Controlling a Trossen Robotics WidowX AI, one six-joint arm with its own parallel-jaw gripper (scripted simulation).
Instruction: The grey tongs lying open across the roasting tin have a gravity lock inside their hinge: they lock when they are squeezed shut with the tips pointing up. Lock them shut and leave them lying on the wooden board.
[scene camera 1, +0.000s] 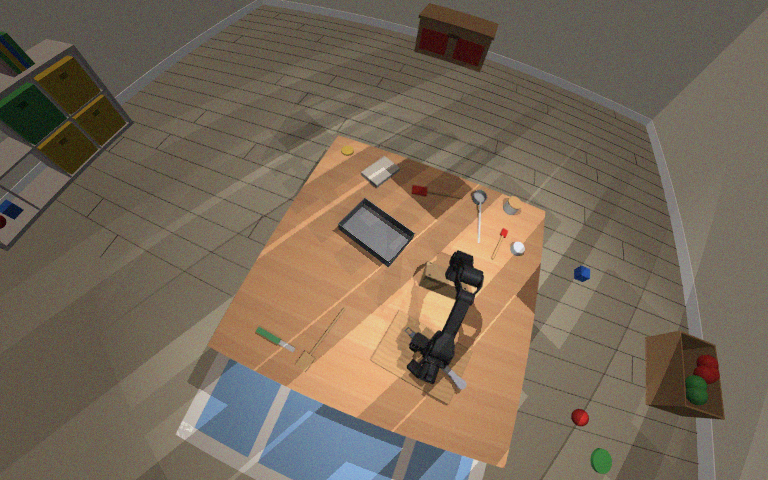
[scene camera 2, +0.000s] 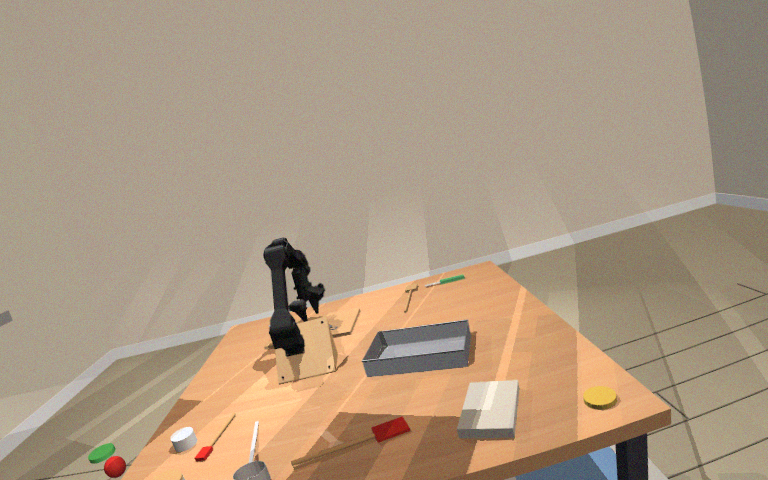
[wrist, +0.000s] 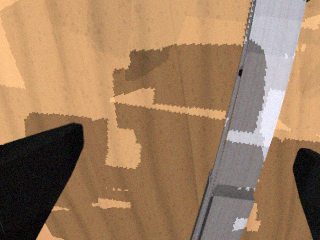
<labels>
same spot on grey roasting tin: (scene camera 2: 439, 346) = (scene camera 1: 361, 233)
</labels>
